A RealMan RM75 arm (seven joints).
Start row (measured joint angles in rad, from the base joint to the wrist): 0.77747, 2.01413, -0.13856, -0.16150, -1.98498, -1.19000, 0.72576
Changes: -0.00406, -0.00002, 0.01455, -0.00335, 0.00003, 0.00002, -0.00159; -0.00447, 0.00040, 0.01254, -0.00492, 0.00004, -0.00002, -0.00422; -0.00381, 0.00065, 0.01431, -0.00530, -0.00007, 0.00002, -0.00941; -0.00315, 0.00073, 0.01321, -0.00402, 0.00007, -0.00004, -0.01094; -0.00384, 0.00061, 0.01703, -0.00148, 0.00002, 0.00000, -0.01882; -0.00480, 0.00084, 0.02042, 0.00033, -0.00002, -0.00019, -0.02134; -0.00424, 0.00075, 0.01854, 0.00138, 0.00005, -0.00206, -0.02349; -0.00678, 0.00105, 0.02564, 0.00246, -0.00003, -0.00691, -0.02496; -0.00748, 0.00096, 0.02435, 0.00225, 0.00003, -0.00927, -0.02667; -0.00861, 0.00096, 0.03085, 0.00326, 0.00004, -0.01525, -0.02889; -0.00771, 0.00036, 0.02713, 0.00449, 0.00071, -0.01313, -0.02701; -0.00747, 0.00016, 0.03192, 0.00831, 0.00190, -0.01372, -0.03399; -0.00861, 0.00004, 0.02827, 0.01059, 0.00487, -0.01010, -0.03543; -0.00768, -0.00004, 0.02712, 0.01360, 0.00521, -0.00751, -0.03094; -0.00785, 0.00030, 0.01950, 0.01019, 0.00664, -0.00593, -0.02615; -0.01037, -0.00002, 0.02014, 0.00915, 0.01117, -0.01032, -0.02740; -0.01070, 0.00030, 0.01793, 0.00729, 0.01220, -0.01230, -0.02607; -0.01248, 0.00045, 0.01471, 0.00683, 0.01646, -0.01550, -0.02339; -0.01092, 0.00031, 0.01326, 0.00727, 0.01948, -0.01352, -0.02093
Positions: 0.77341, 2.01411, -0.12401, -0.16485, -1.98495, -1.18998, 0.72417; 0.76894, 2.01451, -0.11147, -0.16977, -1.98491, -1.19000, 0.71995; 0.76513, 2.01516, -0.09716, -0.17507, -1.98498, -1.18998, 0.71054; 0.76198, 2.01589, -0.08395, -0.17909, -1.98491, -1.19002, 0.69960; 0.75814, 2.01650, -0.06692, -0.18057, -1.98489, -1.19002, 0.68078; 0.75334, 2.01734, -0.04650, -0.18024, -1.98491, -1.19021, 0.65944; 0.74910, 2.01809, -0.02796, -0.17886, -1.98486, -1.19227, 0.63595; 0.74232, 2.01914, -0.00232, -0.17640, -1.98489, -1.19918, 0.61099; 0.73484, 2.02010, 0.02203, -0.17415, -1.98486, -1.20845, 0.58432; 0.72623, 2.02106, 0.05288, -0.17089, -1.98482, -1.22370, 0.55543; 0.71852, 2.02142, 0.08001, -0.16640, -1.98411, -1.23683, 0.52842; 0.71105, 2.02158, 0.11193, -0.15809, -1.98221, -1.25055, 0.49443; 0.70244, 2.02162, 0.14020, -0.14750, -1.97734, -1.26065, 0.45900; 0.69476, 2.02158, 0.16732, -0.13390, -1.97213, -1.26816, 0.42806; 0.68691, 2.02188, 0.18682, -0.12371, -1.96549, -1.27409, 0.40191; 0.67654, 2.02186, 0.20696, -0.11456, -1.95432, -1.28441, 0.37451; 0.66584, 2.02216, 0.22489, -0.10727, -1.94212, -1.29671, 0.34844; 0.65336, 2.02261, 0.23960, -0.10044, -1.92566, -1.31221, 0.32505; 0.64244, 2.02292, 0.25286, -0.09317, -1.90618, -1.32573, 0.30412
